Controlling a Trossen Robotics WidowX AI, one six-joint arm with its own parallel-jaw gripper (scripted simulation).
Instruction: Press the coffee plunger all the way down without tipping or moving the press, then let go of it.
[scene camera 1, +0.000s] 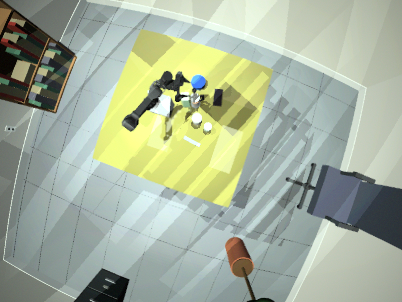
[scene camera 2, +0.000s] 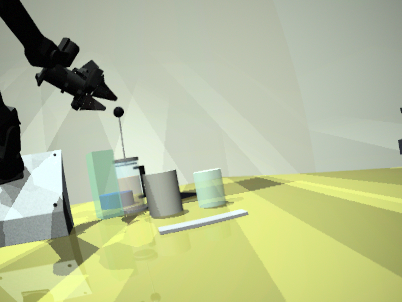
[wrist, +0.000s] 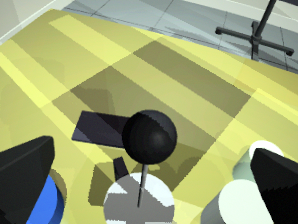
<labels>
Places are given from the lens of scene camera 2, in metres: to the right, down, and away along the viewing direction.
my gripper (scene camera 2: 111, 104): -0.25, -0.13, 0.66
coffee press (scene camera 2: 129, 174): -0.19, 0.06, 0.64
</labels>
